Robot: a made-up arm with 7 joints.
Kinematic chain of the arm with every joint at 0, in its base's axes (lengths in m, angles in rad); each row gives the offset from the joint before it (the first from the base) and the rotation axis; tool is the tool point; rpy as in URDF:
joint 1: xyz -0.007 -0.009 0.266 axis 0 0.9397 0.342
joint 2: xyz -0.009 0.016 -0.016 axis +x
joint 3: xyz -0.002 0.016 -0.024 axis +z
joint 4: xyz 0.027 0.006 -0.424 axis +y
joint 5: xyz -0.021 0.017 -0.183 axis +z
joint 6: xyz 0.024 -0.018 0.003 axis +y
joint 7: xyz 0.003 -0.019 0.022 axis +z
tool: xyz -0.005 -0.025 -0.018 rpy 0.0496 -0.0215 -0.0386
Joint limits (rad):
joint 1: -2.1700..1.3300
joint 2: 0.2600..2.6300
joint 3: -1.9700..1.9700
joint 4: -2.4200..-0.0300
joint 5: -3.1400..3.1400
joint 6: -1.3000..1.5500
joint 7: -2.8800..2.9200
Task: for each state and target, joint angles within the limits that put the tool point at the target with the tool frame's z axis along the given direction. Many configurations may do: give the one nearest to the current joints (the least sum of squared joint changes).
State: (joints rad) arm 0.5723 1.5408 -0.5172 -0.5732 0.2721 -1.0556 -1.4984
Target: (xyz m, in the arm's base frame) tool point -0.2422 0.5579 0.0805 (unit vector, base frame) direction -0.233 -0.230 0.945
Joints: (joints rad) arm 0.7563 1.3117 -0.6972 -0.5999 0.2439 -0.7052 -1.5040
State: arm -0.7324 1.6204 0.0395 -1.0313 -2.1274 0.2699 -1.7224
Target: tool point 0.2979 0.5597 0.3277 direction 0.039 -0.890 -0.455
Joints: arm -1.1451 1.2890 0.7746 -0.4801 -1.8586 0.4857 -1.0867
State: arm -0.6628 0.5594 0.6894 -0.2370 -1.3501 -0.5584 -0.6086
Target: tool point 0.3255 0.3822 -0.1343 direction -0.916 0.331 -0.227
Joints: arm -0.3888 0.5835 0.5746 -0.9276 -1.0804 -0.9503 -0.5810
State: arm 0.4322 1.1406 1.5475 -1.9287 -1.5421 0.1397 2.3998
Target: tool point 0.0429 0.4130 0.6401 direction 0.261 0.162 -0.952
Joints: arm 0.3028 1.9455 1.7155 -1.3982 -1.5194 0.3705 2.3457
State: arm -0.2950 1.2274 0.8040 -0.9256 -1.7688 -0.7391 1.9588
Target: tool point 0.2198 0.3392 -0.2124 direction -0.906 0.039 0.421
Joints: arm -0.2829 0.4988 0.7349 -0.7225 -1.7199 -0.8571 1.8719
